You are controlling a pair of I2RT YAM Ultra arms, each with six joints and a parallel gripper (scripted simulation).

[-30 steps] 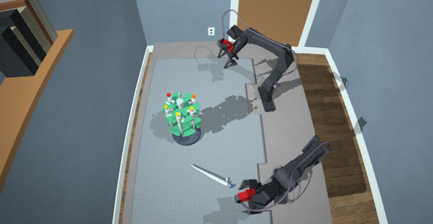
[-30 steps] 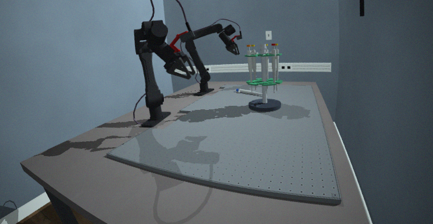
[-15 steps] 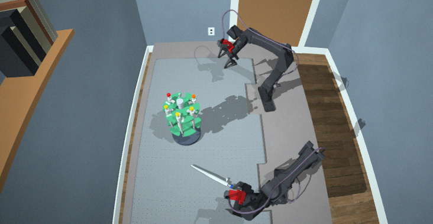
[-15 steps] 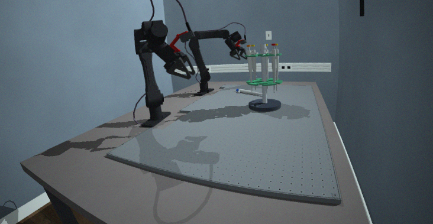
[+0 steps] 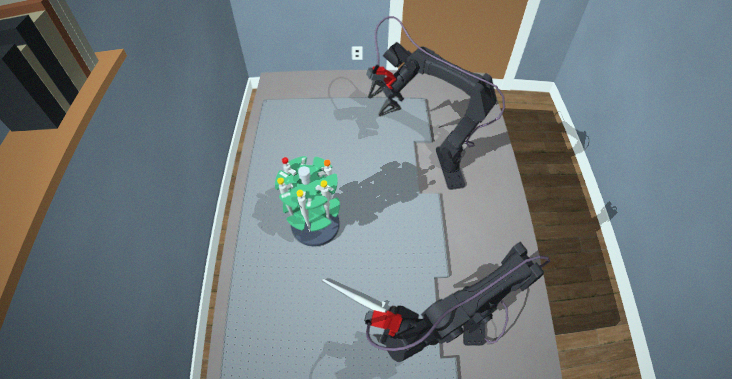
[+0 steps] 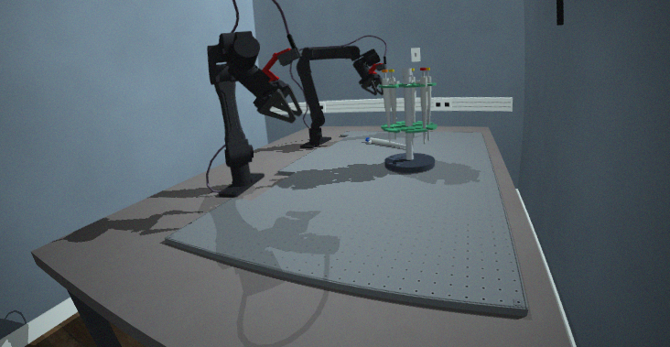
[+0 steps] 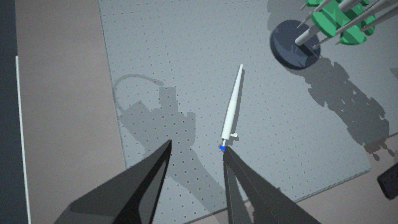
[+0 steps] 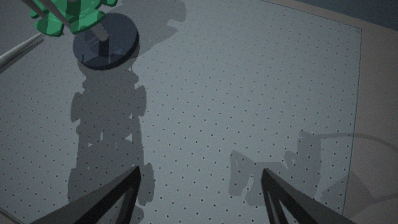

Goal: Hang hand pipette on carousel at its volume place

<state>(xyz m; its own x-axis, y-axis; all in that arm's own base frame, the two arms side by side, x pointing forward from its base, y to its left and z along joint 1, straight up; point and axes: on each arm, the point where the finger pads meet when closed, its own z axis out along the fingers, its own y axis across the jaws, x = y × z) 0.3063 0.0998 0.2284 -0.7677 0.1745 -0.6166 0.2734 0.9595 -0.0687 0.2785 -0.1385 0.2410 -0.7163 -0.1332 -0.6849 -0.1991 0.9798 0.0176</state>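
My left hand is 4 cm short of the white hand pipette, 15 cm to the left of it and 21 cm above it.
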